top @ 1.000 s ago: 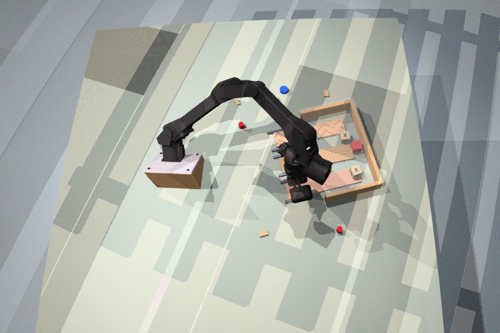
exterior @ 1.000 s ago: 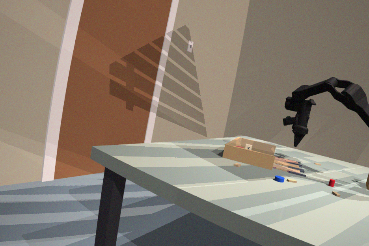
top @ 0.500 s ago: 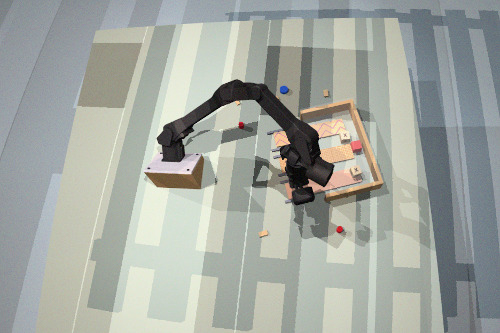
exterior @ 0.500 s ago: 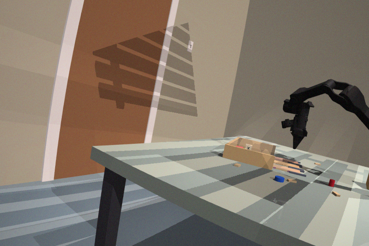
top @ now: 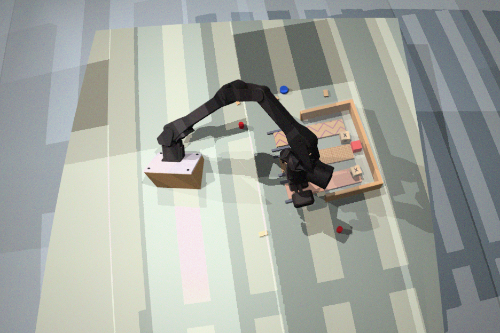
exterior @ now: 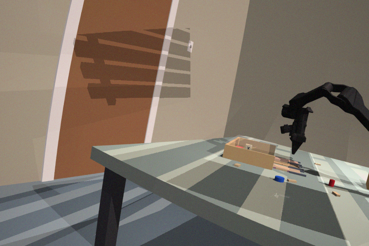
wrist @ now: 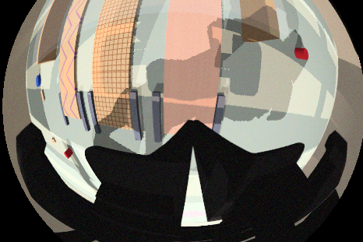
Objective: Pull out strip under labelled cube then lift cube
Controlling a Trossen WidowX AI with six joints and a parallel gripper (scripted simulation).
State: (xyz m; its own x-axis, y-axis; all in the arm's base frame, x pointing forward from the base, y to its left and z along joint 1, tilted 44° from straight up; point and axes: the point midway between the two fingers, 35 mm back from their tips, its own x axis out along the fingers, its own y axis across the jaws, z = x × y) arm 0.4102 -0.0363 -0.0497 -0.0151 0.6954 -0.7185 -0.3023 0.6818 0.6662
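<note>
Right now my gripper tip is 9 cm short of the pink strip, 4 cm above it and 3 cm to the right of it. Also, from my gripper tip: blue disc: 38 cm to the left, 6 cm behind, 3 cm below.
</note>
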